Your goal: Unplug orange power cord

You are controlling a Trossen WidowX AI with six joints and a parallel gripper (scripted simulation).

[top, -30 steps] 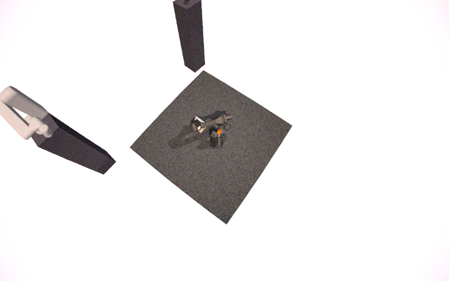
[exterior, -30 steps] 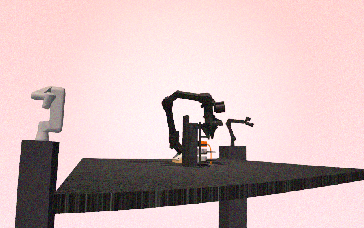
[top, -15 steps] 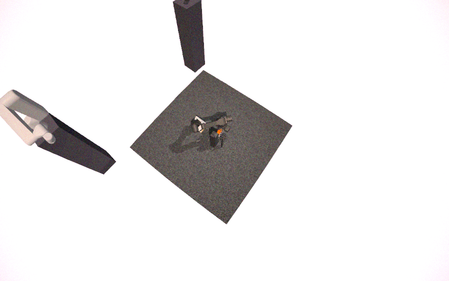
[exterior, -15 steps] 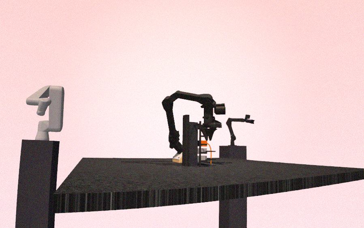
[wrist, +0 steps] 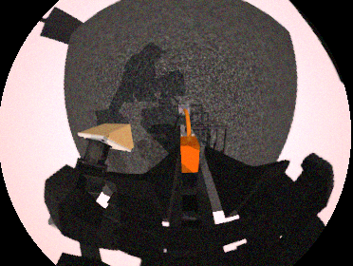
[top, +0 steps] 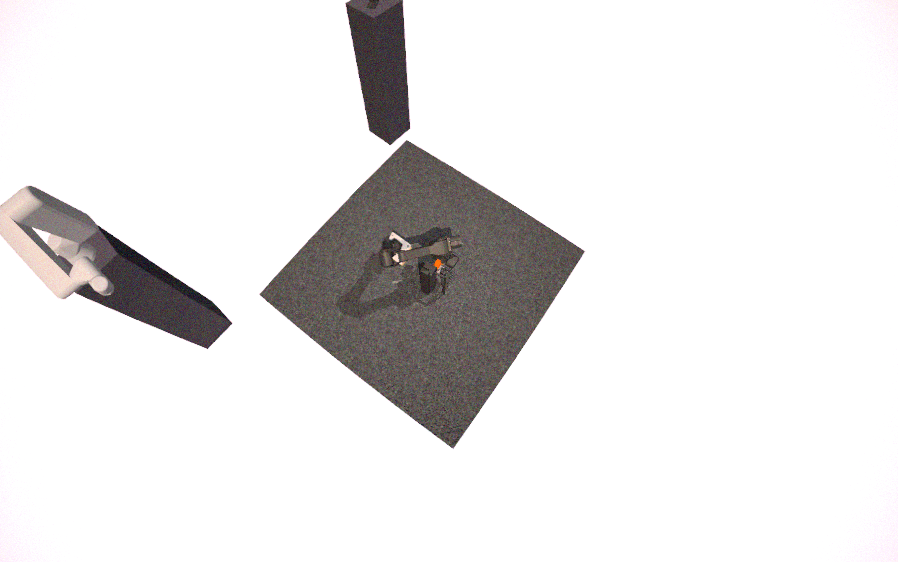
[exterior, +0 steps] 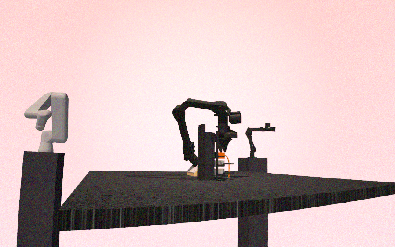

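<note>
The orange plug is 40 mm to the right of my gripper tip, 10 mm below it and 10 mm ahead of it.
</note>
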